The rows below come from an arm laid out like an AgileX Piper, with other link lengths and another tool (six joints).
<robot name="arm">
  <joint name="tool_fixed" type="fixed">
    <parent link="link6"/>
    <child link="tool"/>
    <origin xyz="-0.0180 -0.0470 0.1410" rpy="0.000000 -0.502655 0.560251"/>
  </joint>
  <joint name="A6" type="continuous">
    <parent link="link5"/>
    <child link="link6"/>
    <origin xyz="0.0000 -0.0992 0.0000" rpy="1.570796 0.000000 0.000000"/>
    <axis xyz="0 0 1"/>
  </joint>
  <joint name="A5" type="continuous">
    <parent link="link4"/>
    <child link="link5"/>
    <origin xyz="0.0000 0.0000 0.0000" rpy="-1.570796 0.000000 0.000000"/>
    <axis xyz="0 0 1"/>
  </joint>
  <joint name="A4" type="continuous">
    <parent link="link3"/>
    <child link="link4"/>
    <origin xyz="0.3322 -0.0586 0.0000" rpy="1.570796 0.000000 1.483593"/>
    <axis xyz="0 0 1"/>
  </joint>
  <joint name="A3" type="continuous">
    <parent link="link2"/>
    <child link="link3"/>
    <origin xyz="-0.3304 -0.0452 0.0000" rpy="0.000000 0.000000 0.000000"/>
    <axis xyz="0 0 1"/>
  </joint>
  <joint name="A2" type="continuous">
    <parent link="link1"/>
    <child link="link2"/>
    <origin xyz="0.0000 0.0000 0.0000" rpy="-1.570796 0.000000 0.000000"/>
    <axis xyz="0 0 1"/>
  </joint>
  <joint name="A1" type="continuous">
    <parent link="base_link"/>
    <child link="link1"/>
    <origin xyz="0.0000 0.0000 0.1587" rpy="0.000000 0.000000 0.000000"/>
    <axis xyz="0 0 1"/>
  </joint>
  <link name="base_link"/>
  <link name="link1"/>
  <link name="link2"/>
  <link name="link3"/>
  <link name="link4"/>
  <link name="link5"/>
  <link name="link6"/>
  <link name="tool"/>
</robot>
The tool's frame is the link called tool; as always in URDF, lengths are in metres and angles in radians. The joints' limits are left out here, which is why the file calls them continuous.
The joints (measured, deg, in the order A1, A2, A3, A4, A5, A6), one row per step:
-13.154 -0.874 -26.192 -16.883 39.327 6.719
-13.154 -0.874 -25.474 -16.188 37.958 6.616
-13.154 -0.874 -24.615 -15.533 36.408 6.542
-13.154 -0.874 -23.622 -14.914 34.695 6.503
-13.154 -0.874 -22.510 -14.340 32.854 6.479
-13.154 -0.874 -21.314 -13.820 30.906 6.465
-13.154 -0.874 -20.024 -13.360 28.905 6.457
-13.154 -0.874 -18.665 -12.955 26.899 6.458
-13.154 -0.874 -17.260 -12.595 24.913 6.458
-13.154 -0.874 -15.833 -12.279 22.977 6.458
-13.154 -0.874 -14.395 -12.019 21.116 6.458
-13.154 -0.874 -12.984 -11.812 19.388 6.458
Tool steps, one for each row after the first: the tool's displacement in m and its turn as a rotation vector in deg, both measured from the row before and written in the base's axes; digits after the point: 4 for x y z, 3 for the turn. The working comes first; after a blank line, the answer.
Tool pose at each row, in the base's axes (x y z in m, rotation vector in deg; the steps are taken from these numbers as rounded here):
0.1427 -0.1238 0.4013 36.074 59.832 -8.765
0.1469 -0.1219 0.3998 35.844 59.460 -7.867
0.1514 -0.1200 0.3978 35.592 59.045 -6.971
0.1562 -0.1183 0.3953 35.336 58.593 -6.072
0.1612 -0.1166 0.3922 35.067 58.125 -5.198
0.1663 -0.1151 0.3888 34.778 57.626 -4.357
0.1714 -0.1137 0.3848 34.486 57.156 -3.574
0.1764 -0.1124 0.3801 34.210 56.732 -2.852
0.1813 -0.1113 0.3748 33.948 56.359 -2.187
0.1860 -0.1103 0.3691 33.705 56.041 -1.582
0.1904 -0.1094 0.3630 33.478 55.792 -1.051
0.1944 -0.1087 0.3565 33.278 55.629 -0.601

0.0042 0.0019 -0.0015 0.147 -0.626 0.707
0.0045 0.0019 -0.0020 0.123 -0.665 0.706
0.0048 0.0017 -0.0025 0.118 -0.699 0.702
0.0050 0.0017 -0.0031 0.095 -0.706 0.686
0.0051 0.0015 -0.0034 0.062 -0.725 0.662
0.0051 0.0014 -0.0040 0.039 -0.681 0.627
0.0050 0.0013 -0.0047 0.033 -0.618 0.585
0.0049 0.0011 -0.0053 0.027 -0.552 0.547
0.0047 0.0010 -0.0057 0.024 -0.482 0.506
0.0044 0.0009 -0.0061 0.013 -0.395 0.459
0.0040 0.0007 -0.0065 0.010 -0.289 0.405

